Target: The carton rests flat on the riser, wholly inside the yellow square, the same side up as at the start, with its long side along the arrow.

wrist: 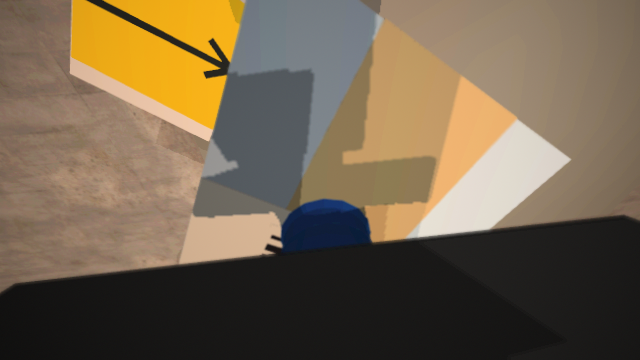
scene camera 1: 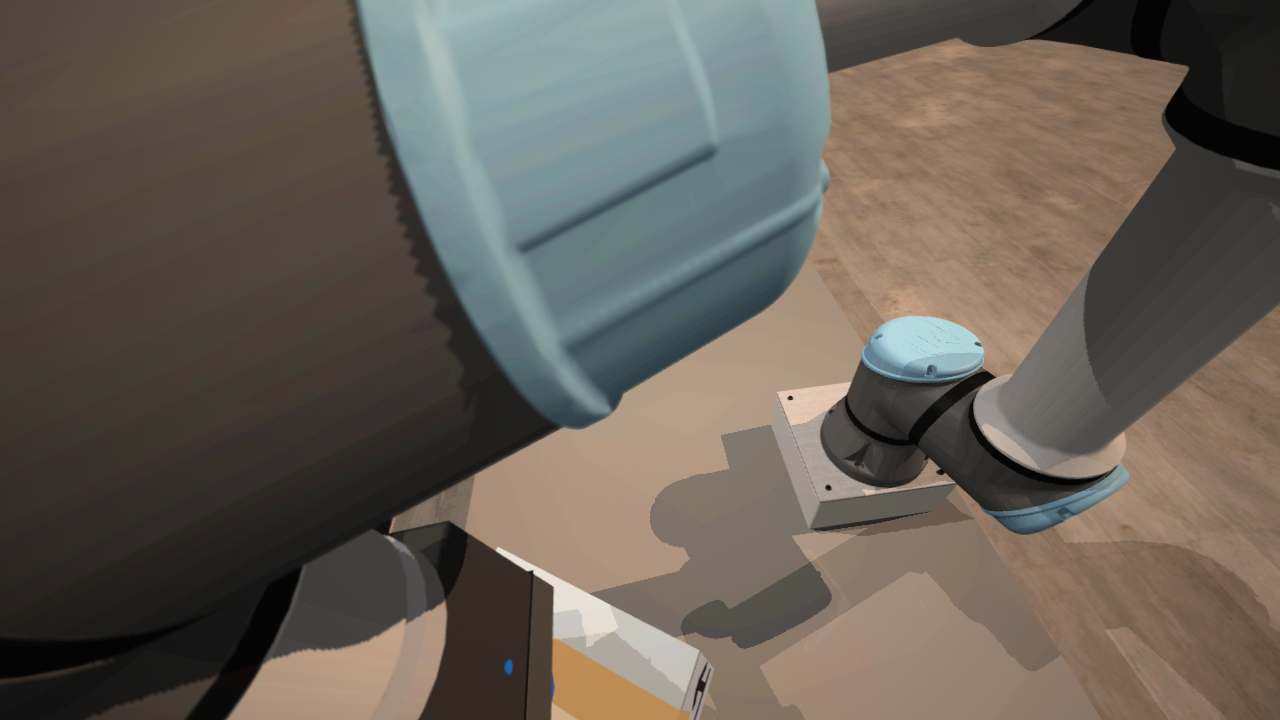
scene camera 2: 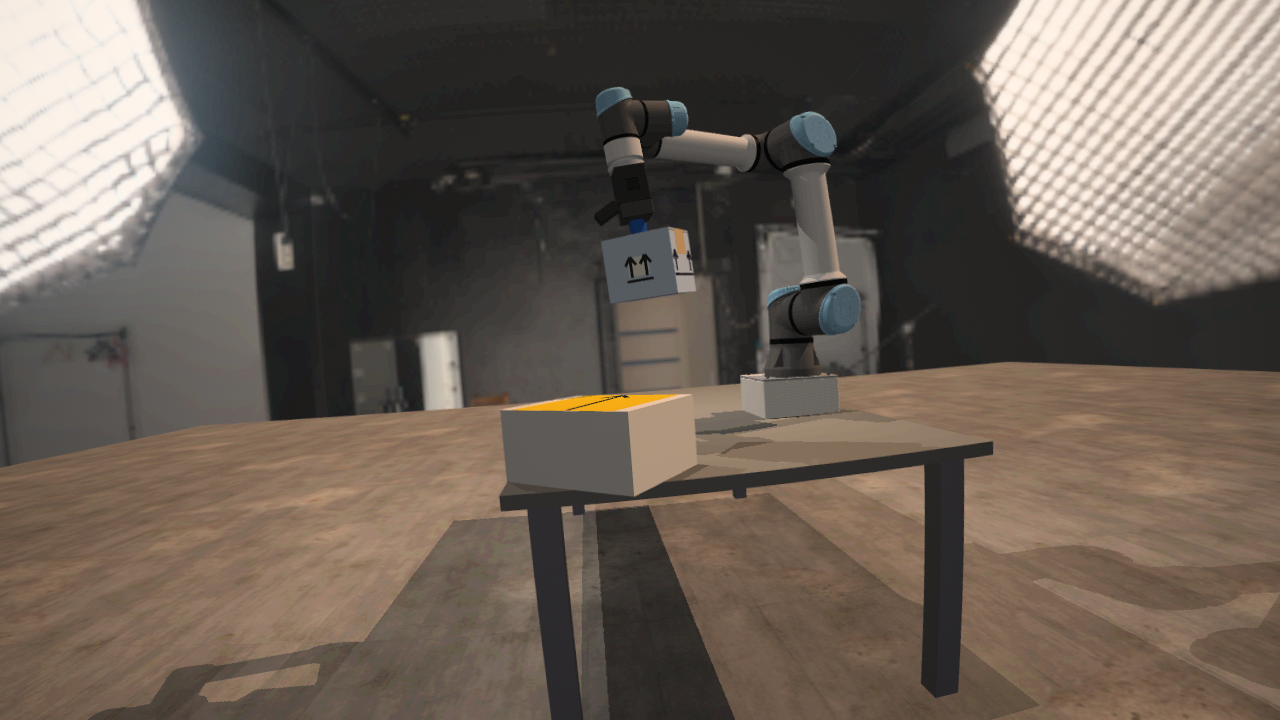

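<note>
The carton [scene camera 1: 626,640] [scene camera 2: 639,266] [wrist: 395,125] is a white box with an orange tape band and black up arrows on its sides. My suction gripper [scene camera 2: 637,225] [wrist: 326,225] is shut on the top of the carton and holds it in the air, slightly tilted, with the arrows pointing up. The riser [scene camera 2: 572,447] [wrist: 135,106] is a pale block at the table's near left corner in the second scene view. The yellow square [scene camera 2: 546,404] [wrist: 125,50] with its black arrow [scene camera 2: 599,402] [wrist: 175,41] lies on the riser's top. The carton hangs well above the riser and hides part of the square in the wrist view.
The table [scene camera 1: 537,501] [scene camera 2: 859,447] [wrist: 565,75] bears the riser and the arm's pale base block [scene camera 1: 872,514] [scene camera 2: 789,396]. The arm's large wrist joint [scene camera 1: 626,179] fills much of the first scene view. Arm shadows fall on the table. Wooden floor surrounds it.
</note>
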